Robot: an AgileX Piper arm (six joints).
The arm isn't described. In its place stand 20 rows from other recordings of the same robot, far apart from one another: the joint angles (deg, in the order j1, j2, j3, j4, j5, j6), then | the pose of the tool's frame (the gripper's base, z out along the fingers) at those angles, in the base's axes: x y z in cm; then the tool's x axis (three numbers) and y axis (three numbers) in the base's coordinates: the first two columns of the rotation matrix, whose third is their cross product.
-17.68, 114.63, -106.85, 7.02, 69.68, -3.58 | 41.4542, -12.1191, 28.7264, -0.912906, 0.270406, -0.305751, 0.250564, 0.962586, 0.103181
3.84, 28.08, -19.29, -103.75, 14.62, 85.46 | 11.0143, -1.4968, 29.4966, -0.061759, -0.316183, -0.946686, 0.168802, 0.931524, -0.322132
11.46, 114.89, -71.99, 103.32, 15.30, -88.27 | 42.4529, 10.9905, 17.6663, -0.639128, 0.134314, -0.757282, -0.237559, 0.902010, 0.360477
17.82, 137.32, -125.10, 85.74, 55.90, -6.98 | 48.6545, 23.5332, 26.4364, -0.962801, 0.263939, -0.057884, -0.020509, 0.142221, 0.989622
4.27, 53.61, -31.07, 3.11, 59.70, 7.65 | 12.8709, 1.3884, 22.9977, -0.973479, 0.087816, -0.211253, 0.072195, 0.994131, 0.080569
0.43, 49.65, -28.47, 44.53, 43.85, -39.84 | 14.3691, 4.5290, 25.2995, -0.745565, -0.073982, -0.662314, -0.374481, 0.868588, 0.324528
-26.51, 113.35, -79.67, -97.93, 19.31, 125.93 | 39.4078, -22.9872, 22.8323, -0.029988, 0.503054, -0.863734, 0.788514, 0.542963, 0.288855
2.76, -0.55, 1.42, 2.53, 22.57, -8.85 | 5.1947, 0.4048, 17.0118, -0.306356, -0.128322, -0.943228, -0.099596, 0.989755, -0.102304
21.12, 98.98, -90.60, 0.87, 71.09, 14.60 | 33.3662, 13.0284, 31.5390, -0.962083, -0.096328, -0.255182, -0.120835, 0.989269, 0.082133
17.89, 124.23, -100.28, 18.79, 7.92, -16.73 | 49.0255, 16.2498, 23.3609, -0.435132, -0.105779, -0.894131, -0.330506, 0.942513, 0.049339
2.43, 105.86, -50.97, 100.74, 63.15, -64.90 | 32.7043, 9.3718, 18.4785, -0.911325, 0.318639, -0.260685, -0.156978, 0.316419, 0.935541
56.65, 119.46, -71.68, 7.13, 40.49, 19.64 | 20.4124, 32.3500, 10.5674, -0.849414, -0.522280, -0.075631, -0.527726, 0.840357, 0.123713
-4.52, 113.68, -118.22, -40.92, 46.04, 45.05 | 45.8103, -7.9254, 39.0991, -0.345367, 0.241519, -0.906857, 0.583382, 0.812177, -0.005872
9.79, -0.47, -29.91, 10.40, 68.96, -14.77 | -1.8356, 1.2391, 27.3195, -0.472103, -0.272324, -0.838426, -0.403938, 0.912193, -0.068833
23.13, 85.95, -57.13, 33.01, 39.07, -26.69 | 26.5489, 14.7382, 25.3716, -0.781171, -0.332338, -0.528511, -0.534914, 0.792807, 0.292102
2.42, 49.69, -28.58, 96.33, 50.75, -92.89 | 14.8134, 7.6363, 30.6340, -0.242064, 0.068249, -0.967857, -0.763691, 0.601897, 0.233444
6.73, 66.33, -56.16, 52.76, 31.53, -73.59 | 24.2205, 6.6729, 36.0756, -0.181996, -0.412974, -0.892373, -0.616645, 0.754831, -0.223560
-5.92, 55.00, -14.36, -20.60, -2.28, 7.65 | 16.1373, -1.5453, 19.7989, -0.555679, -0.167405, -0.814368, -0.033722, 0.983251, -0.179111
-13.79, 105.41, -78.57, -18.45, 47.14, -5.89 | 37.0917, -11.2774, 23.0332, -0.951728, -0.087132, -0.294316, 0.014163, 0.945375, -0.325677
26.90, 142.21, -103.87, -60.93, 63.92, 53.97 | 46.0370, 15.3453, 9.0903, -0.877183, -0.257850, -0.405048, 0.103915, 0.721637, -0.684428
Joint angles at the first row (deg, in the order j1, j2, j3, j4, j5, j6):
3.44 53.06 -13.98 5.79 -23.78 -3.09
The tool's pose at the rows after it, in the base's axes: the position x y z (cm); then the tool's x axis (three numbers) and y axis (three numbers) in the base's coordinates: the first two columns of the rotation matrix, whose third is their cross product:
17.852, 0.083, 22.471, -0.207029, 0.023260, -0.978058, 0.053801, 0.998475, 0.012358
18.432, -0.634, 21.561, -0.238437, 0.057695, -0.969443, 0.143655, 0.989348, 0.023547
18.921, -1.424, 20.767, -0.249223, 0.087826, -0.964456, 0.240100, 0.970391, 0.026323
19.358, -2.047, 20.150, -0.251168, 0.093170, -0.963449, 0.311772, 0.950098, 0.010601
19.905, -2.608, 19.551, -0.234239, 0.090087, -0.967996, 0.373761, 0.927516, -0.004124
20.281, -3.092, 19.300, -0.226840, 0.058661, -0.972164, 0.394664, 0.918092, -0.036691
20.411, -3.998, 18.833, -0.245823, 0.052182, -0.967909, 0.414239, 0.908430, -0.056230
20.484, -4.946, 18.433, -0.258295, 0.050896, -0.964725, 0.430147, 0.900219, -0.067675
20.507, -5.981, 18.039, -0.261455, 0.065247, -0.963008, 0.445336, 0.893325, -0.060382
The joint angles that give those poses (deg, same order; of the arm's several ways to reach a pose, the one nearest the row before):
3.44 57.06 -13.98 13.98 -26.70 -10.49
3.44 60.62 -13.98 23.03 -29.22 -16.16
3.44 64.17 -13.98 30.88 -33.17 -20.45
3.44 67.44 -14.10 35.58 -37.24 -23.03
3.38 71.39 -14.21 37.70 -42.74 -23.03
2.23 73.68 -14.38 36.55 -45.72 -23.09
-1.03 75.29 -14.38 33.86 -45.72 -22.12
-4.58 76.72 -14.38 30.37 -45.72 -20.40
-8.65 78.15 -14.38 25.73 -45.72 -17.07

